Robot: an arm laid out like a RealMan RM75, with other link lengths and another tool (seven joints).
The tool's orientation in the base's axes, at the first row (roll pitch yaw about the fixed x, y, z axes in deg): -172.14, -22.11, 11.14
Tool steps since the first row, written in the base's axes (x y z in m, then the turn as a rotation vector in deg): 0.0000, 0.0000, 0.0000, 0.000, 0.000, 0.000; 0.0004, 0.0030, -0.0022, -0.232, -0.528, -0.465; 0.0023, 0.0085, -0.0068, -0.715, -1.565, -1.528; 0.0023, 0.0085, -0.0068, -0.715, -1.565, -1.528; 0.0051, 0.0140, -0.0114, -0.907, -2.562, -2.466; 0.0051, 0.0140, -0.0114, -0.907, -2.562, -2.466
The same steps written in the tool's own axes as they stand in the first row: 0.0000, 0.0000, 0.0000, 0.000, 0.000, 0.000; 0.0001, -0.0025, 0.0028, -0.480, 0.511, 0.239; 0.0011, -0.0068, 0.0088, -1.505, 1.526, 0.837; 0.0011, -0.0068, 0.0088, -1.505, 1.526, 0.837; 0.0029, -0.0108, 0.0151, -2.211, 2.558, 1.427; 0.0029, -0.0108, 0.0151, -2.211, 2.558, 1.427
